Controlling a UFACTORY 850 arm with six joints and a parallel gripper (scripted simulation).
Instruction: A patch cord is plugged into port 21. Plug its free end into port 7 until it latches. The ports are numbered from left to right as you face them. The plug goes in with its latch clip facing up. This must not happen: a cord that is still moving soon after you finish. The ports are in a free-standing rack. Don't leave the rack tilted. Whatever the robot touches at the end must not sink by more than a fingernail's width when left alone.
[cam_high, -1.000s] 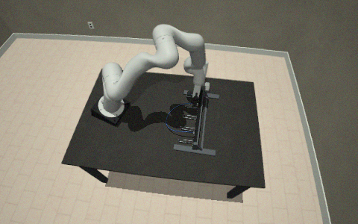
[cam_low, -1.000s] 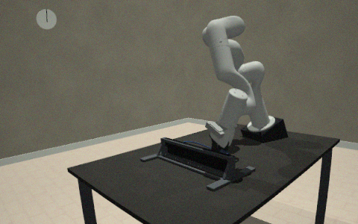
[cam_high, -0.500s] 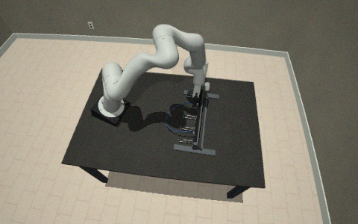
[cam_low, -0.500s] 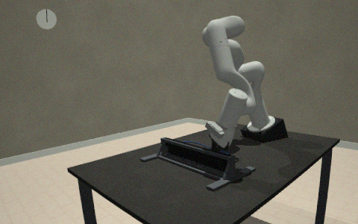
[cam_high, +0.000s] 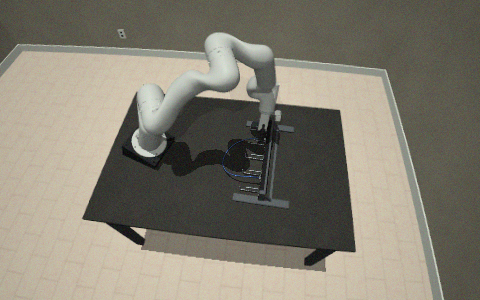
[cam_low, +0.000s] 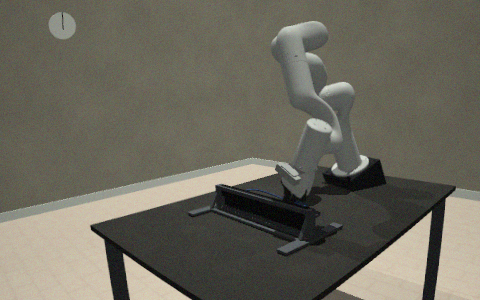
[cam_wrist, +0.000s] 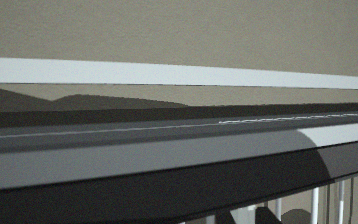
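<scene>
The plug lies 20 mm ahead of my hand, 10 mm to the right of it and 10 mm below it.
</scene>
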